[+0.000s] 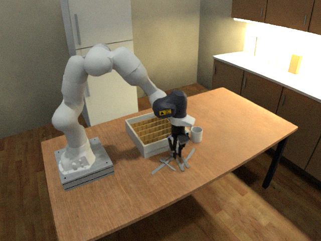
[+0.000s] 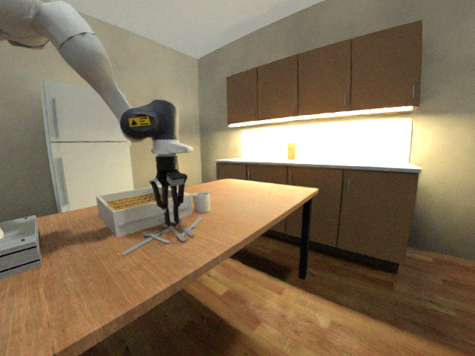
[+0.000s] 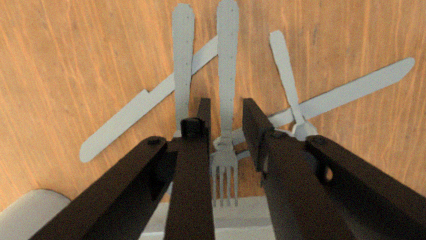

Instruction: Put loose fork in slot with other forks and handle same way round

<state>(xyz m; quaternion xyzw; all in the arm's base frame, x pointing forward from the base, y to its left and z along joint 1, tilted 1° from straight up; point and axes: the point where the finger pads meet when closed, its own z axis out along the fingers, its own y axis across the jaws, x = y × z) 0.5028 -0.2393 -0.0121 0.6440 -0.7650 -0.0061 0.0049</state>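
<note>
Right now the spoon is 70 mm behind my hand, 60 mm below it and 30 mm to the left of it. Also, from my hand: white mug (240 mm ahead, 110 mm to the left, 30 mm below); then cutlery tray (290 mm to the left, 30 mm below, 20 mm ahead).
</note>
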